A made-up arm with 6 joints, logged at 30 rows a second.
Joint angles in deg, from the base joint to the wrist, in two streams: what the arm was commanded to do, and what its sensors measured. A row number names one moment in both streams.
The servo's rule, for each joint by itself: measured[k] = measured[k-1] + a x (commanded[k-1-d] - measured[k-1]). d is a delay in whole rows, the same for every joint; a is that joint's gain. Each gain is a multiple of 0.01, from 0.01 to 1. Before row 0 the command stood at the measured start. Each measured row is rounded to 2 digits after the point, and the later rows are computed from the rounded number. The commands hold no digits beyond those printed.
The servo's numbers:
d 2
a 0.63 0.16 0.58 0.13 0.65 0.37
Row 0, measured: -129.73 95.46 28.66 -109.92 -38.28 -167.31
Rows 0 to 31, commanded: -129.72 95.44 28.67 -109.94 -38.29 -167.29; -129.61 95.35 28.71 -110.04 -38.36 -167.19; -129.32 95.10 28.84 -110.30 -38.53 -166.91; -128.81 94.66 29.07 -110.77 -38.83 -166.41; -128.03 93.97 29.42 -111.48 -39.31 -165.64; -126.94 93.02 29.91 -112.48 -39.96 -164.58; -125.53 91.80 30.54 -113.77 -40.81 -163.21; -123.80 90.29 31.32 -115.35 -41.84 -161.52; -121.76 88.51 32.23 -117.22 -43.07 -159.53; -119.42 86.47 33.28 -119.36 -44.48 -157.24; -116.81 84.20 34.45 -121.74 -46.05 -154.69; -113.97 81.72 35.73 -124.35 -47.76 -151.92; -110.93 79.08 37.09 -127.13 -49.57 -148.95; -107.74 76.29 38.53 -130.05 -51.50 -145.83; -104.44 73.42 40.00 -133.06 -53.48 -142.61; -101.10 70.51 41.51 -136.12 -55.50 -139.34; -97.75 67.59 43.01 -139.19 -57.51 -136.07; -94.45 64.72 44.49 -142.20 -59.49 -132.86; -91.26 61.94 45.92 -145.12 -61.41 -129.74; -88.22 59.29 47.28 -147.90 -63.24 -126.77; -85.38 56.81 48.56 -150.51 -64.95 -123.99; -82.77 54.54 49.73 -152.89 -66.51 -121.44; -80.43 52.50 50.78 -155.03 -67.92 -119.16; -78.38 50.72 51.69 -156.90 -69.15 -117.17; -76.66 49.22 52.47 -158.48 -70.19 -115.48; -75.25 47.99 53.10 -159.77 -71.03 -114.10; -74.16 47.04 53.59 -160.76 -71.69 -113.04; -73.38 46.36 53.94 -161.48 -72.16 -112.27; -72.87 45.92 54.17 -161.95 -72.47 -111.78; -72.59 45.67 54.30 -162.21 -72.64 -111.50; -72.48 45.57 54.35 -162.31 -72.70 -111.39; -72.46 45.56 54.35 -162.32 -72.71 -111.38
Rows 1 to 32, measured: -129.73 95.46 28.66 -109.92 -38.28 -167.31; -129.73 95.46 28.66 -109.92 -38.28 -167.31; -129.72 95.46 28.67 -109.92 -38.29 -167.30; -129.65 95.44 28.69 -109.94 -38.34 -167.26; -129.44 95.39 28.78 -109.99 -38.46 -167.13; -129.04 95.27 28.95 -110.09 -38.70 -166.86; -128.40 95.06 29.22 -110.27 -39.10 -166.41; -127.48 94.73 29.62 -110.56 -39.66 -165.73; -126.25 94.26 30.15 -110.98 -40.41 -164.80; -124.71 93.62 30.83 -111.55 -41.34 -163.59; -122.85 92.80 31.64 -112.29 -42.46 -162.09; -120.69 91.79 32.59 -113.21 -43.77 -160.30; -118.25 90.58 33.67 -114.32 -45.25 -158.22; -115.55 89.16 34.86 -115.62 -46.88 -155.89; -112.64 87.55 36.15 -117.12 -48.63 -153.32; -109.55 85.75 37.53 -118.80 -50.50 -150.55; -106.33 83.78 38.96 -120.65 -52.44 -147.61; -103.04 81.66 40.44 -122.66 -54.43 -144.55; -99.71 79.41 41.93 -124.81 -56.43 -141.41; -96.40 77.06 43.41 -127.07 -58.42 -138.25; -93.16 74.64 44.87 -129.42 -60.36 -135.10; -90.05 72.18 46.27 -131.82 -62.23 -132.02; -87.11 69.72 47.60 -134.25 -64.00 -129.05; -84.38 67.29 48.84 -136.67 -65.63 -126.23; -81.89 64.92 49.97 -139.06 -67.12 -123.61; -79.68 62.65 50.97 -141.38 -68.44 -121.23; -77.78 60.50 51.84 -143.60 -69.58 -119.10; -76.19 58.50 52.57 -145.70 -70.52 -117.25; -74.91 56.67 53.16 -147.66 -71.28 -115.69; -73.95 55.02 53.61 -149.46 -71.85 -114.42; -73.27 53.56 53.93 -151.08 -72.25 -113.44; -72.84 52.30 54.14 -152.53 -72.50 -112.72
